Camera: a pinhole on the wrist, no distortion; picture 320 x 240 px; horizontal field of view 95.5 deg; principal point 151.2 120.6 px. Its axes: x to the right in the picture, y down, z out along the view. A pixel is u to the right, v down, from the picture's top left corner.
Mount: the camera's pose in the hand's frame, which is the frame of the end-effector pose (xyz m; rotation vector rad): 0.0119 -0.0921 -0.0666 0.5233 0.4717 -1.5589
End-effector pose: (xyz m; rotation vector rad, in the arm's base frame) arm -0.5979 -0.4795 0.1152 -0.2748 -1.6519 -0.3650
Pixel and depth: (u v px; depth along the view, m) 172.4 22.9 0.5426
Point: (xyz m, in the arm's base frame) -1.0230 -0.7607 -0.3247
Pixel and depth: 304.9 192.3 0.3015
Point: -0.8120 -0.9791 0.2110
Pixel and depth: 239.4 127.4 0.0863
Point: -0.6454 -0.6611 0.1140
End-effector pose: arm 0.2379 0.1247 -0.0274 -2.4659 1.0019 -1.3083
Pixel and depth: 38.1 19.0 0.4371
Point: 0.5288 0.2885 -0.4913
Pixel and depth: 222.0 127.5 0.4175
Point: 0.6004 0.4794 0.1088
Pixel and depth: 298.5 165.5 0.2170
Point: 0.4384 0.3923 0.2030
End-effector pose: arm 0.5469 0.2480 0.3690 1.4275 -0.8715 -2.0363
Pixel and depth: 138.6 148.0 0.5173
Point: 0.1461 0.5125 0.1356
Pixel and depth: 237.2 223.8 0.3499
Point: 0.3590 0.4204 -0.1103
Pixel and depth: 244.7 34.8 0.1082
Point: 0.5782 0.4249 0.2458
